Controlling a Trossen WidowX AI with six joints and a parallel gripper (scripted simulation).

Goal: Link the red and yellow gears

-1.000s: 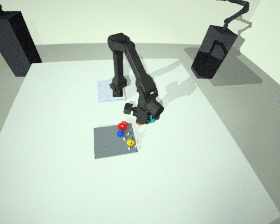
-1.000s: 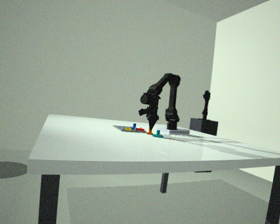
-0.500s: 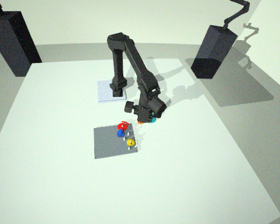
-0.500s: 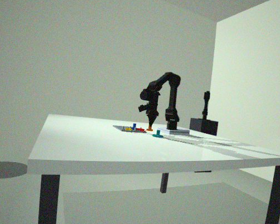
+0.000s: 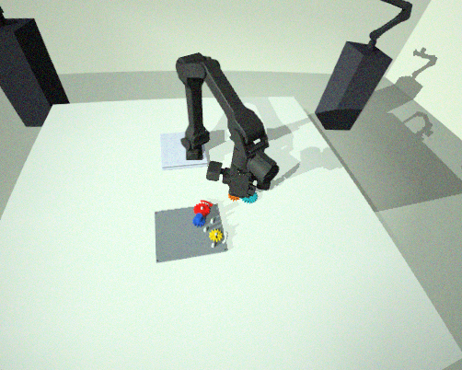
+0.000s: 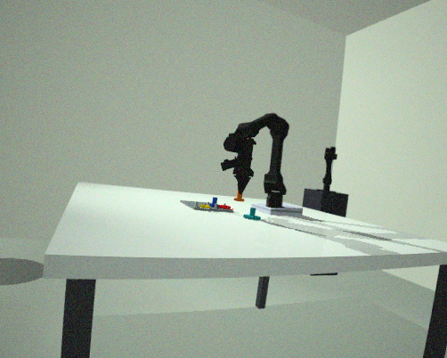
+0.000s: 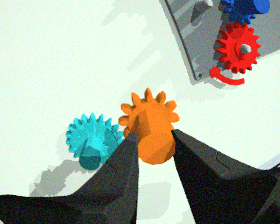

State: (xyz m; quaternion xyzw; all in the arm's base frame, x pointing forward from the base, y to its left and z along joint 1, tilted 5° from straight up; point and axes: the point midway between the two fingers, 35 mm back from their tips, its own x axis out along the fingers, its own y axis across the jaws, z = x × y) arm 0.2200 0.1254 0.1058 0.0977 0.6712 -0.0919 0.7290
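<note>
The blue gear is 12 cm to the right of my gripper tip, 6 cm below it and 6 cm ahead of it. The rest, counted from my gripper tip: red gear 11 cm to the right, 7 cm below, 2 cm ahead; then orange gear 1 cm below; then teal gear 7 cm to the left, 7 cm below, 3 cm behind.
</note>
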